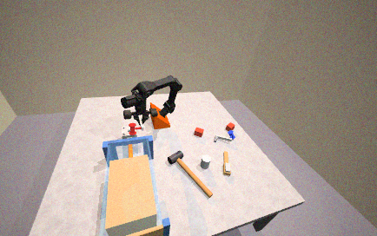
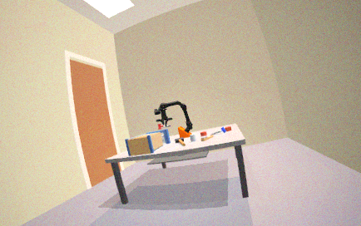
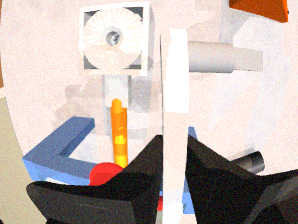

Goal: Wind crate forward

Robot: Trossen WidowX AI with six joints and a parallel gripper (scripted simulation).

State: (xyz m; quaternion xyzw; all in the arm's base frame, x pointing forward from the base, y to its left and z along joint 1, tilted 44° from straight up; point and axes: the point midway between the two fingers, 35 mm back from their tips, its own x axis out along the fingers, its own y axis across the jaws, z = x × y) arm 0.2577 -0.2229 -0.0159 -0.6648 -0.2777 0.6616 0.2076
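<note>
The red grip is 5 cm ahead of my gripper tip, 3 cm to the right of it and 2 cm above it. Also, from my gripper tip: frame 9 cm ahead, 7 cm to the right, 8 cm below; then red-handled winch handle 1 cm ahead, 1 cm to the right, 1 cm above; then grey hand winch 8 cm behind, 8 cm to the right, 15 cm below.
</note>
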